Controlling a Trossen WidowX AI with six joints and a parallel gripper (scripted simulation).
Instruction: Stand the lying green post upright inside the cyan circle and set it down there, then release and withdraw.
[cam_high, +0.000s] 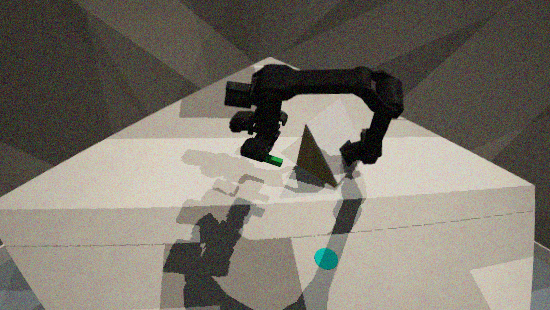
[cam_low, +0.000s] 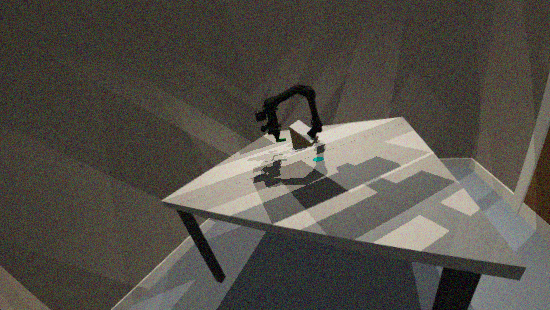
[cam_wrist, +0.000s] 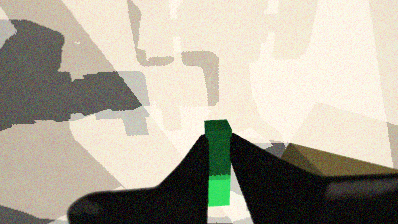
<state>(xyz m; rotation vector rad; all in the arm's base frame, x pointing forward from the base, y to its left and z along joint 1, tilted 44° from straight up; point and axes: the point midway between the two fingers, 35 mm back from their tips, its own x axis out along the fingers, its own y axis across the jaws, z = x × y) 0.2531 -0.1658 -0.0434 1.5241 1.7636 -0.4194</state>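
My gripper tip is now 80 mm short of the cyan circle, 280 mm to the right of it and 100 mm above it. From my gripper tip the other things lie so: green post: 10 mm behind, 20 mm to the left.
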